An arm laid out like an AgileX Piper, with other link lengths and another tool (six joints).
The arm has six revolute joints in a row. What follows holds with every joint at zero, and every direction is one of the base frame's.
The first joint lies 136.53 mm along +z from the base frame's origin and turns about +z.
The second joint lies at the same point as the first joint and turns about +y.
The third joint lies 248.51 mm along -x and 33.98 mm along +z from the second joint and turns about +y.
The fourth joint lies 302.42 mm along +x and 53.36 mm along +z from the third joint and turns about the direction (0.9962, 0, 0.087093).
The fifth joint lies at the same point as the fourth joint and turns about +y.
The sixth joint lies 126.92 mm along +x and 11.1 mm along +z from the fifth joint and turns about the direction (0.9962, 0, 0.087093).
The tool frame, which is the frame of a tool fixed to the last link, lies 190.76 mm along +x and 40 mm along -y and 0.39 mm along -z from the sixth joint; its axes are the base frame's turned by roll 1.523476, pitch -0.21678 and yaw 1.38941 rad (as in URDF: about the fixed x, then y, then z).
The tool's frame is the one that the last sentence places.
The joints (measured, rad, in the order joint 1, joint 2, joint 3, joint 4, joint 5, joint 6), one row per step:
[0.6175 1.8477 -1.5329 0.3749 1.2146 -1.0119]
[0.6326 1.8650 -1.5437 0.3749 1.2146 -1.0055]
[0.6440 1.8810 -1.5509 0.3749 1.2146 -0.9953]
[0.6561 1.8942 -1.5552 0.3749 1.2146 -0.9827]
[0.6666 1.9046 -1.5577 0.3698 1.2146 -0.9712]
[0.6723 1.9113 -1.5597 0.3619 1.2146 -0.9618]
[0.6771 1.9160 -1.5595 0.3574 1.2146 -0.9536]
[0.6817 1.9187 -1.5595 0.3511 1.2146 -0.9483]
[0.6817 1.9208 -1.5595 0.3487 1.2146 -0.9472]
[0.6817 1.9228 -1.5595 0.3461 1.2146 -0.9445]
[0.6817 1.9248 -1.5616 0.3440 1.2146 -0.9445]
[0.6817 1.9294 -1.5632 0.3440 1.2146 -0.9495]
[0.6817 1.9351 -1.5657 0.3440 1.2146 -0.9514]
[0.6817 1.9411 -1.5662 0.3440 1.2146 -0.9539]
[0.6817 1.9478 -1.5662 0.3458 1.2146 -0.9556]
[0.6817 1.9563 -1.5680 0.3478 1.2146 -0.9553]
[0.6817 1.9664 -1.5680 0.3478 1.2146 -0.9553]
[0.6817 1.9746 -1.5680 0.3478 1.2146 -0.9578]
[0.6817 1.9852 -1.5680 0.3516 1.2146 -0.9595]
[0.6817 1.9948 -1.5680 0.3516 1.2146 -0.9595]
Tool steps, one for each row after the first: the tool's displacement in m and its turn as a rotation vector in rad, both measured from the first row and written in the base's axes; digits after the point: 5 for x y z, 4 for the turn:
[-0.00381 0.00590 -0.00426 -0.0044 0.0076 0.0092]
[-0.00746 0.00968 -0.00931 -0.0106 0.0183 0.0111]
[-0.01201 0.01313 -0.01414 -0.0173 0.0298 0.0114]
[-0.01545 0.01465 -0.01863 -0.0273 0.0370 0.0124]
[-0.01649 0.01420 -0.02170 -0.0373 0.0391 0.0112]
[-0.01815 0.01394 -0.02436 -0.0448 0.0429 0.0094]
[-0.01911 0.01353 -0.02608 -0.0519 0.0429 0.0106]
[-0.01897 0.01274 -0.02722 -0.0551 0.0435 0.0101]
[-0.01881 0.01185 -0.02835 -0.0586 0.0443 0.0082]
[-0.01809 0.01166 -0.02867 -0.0601 0.0430 0.0087]
[-0.01806 0.01180 -0.03022 -0.0615 0.0437 0.0135]
[-0.01797 0.01191 -0.03200 -0.0633 0.0455 0.0153]
[-0.01848 0.01155 -0.03462 -0.0664 0.0490 0.0177]
[-0.01955 0.01139 -0.03763 -0.0691 0.0548 0.0189]
[-0.02039 0.01143 -0.04086 -0.0718 0.0613 0.0182]
[-0.02166 0.01040 -0.04557 -0.0781 0.0692 0.0182]
[-0.02266 0.00964 -0.04936 -0.0829 0.0748 0.0207]
[-0.02465 0.00946 -0.05402 -0.0864 0.0849 0.0213]
[-0.02594 0.00841 -0.05845 -0.0924 0.0924 0.0214]

